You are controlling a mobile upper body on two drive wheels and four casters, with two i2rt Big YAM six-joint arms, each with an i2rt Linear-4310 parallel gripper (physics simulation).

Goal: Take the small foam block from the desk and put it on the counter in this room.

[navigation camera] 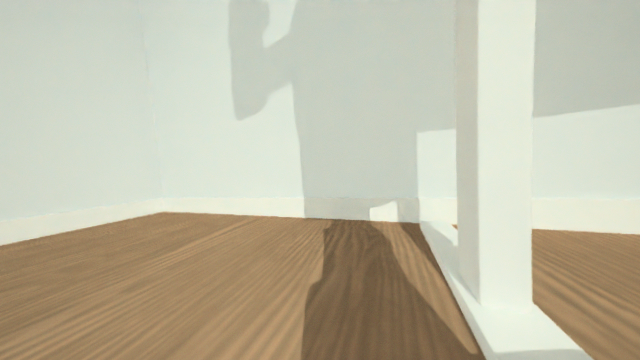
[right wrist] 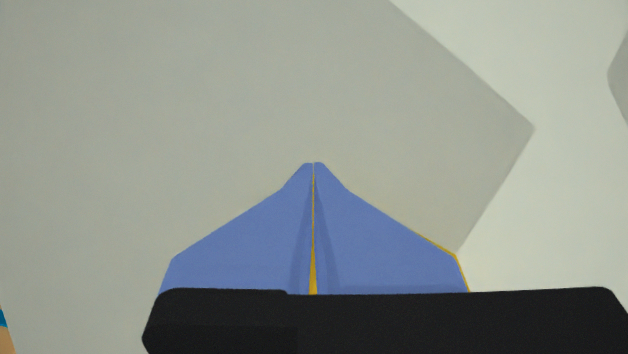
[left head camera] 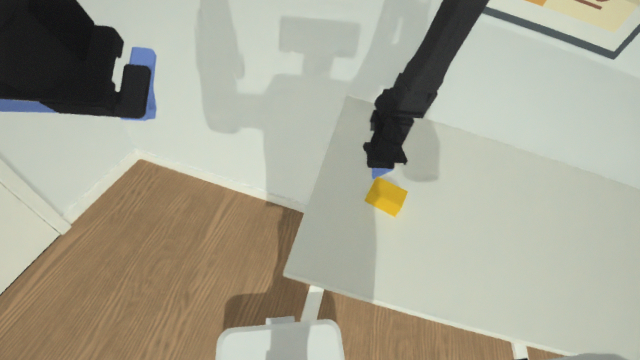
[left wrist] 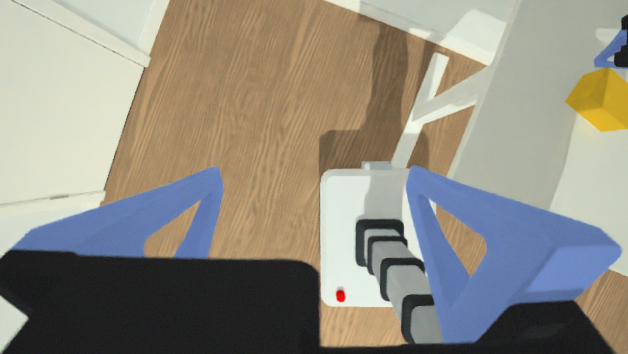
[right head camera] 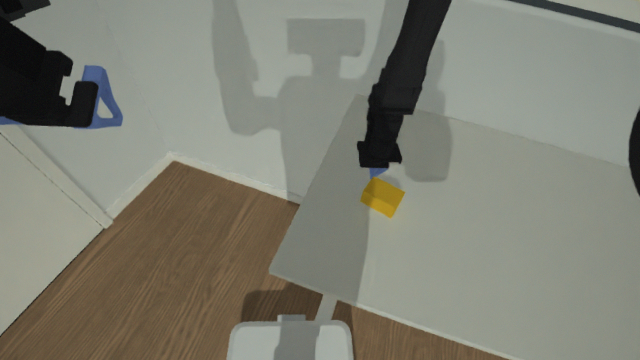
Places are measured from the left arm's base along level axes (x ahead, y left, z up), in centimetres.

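Where they show: left gripper, fingertip midpoint: [left head camera: 108, 109] [left wrist: 314, 176] [right head camera: 84, 119]; right gripper, fingertip midpoint: [right wrist: 313, 178] [left head camera: 373, 177] [left wrist: 595, 62] [right head camera: 371, 177].
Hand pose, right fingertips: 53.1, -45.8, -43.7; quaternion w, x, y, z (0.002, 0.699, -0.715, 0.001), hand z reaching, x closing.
Each offset is from my right fingertips to the top centre of the thing, as dx, dy, dz. "*": to the spot under its first point. Level surfaces: height alone.
The small yellow foam block {-6.5, -1.8, +2.2} [left head camera: 386, 196] lies on the pale desk top {dz -2.3} [left head camera: 469, 232] near its left edge; it also shows in the right head view [right head camera: 382, 196] and the left wrist view [left wrist: 602, 100]. My right gripper [left head camera: 380, 172] is just above and behind the block, its blue fingers pressed together with nothing between them; in the right wrist view [right wrist: 312, 169] only thin yellow slivers show under the fingers. My left gripper [left head camera: 138, 82] is open and empty, raised at the upper left, away from the desk; its blue fingers show spread in the left wrist view [left wrist: 311, 185].
The wooden floor {dz -97.2} [left head camera: 147, 259] spreads left of the desk. My white base [left head camera: 279, 342] stands at the desk's front corner. A white desk leg {* +2.8, +1.0, -78.1} [navigation camera: 494, 178] is close on the right in the navigation view. A white cabinet edge [left head camera: 22, 223] lies at the far left.
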